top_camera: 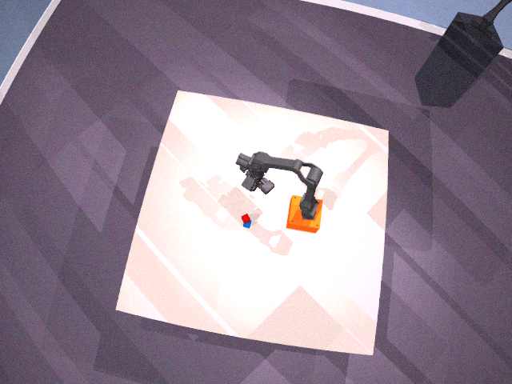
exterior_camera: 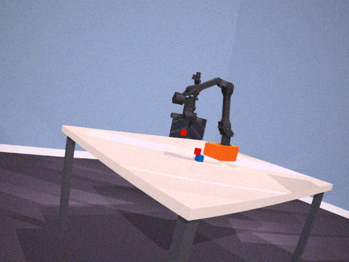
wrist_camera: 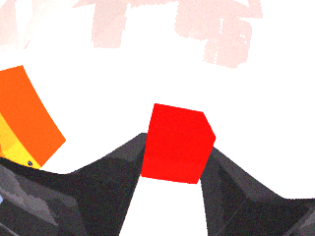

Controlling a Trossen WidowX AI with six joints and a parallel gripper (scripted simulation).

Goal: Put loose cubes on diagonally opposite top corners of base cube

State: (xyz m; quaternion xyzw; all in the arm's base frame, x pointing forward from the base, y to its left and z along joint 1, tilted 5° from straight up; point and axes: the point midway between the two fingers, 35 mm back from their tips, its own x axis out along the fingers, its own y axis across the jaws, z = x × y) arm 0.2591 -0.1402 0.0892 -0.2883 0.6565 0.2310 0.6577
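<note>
Right now the blue cube is 18 cm to the left of my gripper tip, 11 cm below it and 4 cm ahead of it.
</note>
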